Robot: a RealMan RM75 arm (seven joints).
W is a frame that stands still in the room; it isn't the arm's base.
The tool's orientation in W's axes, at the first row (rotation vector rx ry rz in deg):
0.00, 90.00, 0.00
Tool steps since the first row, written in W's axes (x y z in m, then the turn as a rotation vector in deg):
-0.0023, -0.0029, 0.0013, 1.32, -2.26, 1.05
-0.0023, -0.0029, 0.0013, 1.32, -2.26, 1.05
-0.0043, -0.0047, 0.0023, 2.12, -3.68, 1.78
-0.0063, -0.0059, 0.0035, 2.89, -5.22, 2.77
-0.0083, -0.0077, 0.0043, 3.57, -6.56, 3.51
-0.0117, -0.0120, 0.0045, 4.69, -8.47, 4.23
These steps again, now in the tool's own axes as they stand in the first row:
-0.0013, -0.0029, -0.0023, -1.05, -2.26, 1.32
-0.0013, -0.0029, -0.0023, -1.05, -2.26, 1.32
-0.0023, -0.0047, -0.0043, -1.78, -3.68, 2.12
-0.0035, -0.0059, -0.0063, -2.77, -5.22, 2.89
-0.0043, -0.0077, -0.0083, -3.51, -6.56, 3.57
-0.0045, -0.0120, -0.0117, -4.23, -8.47, 4.69

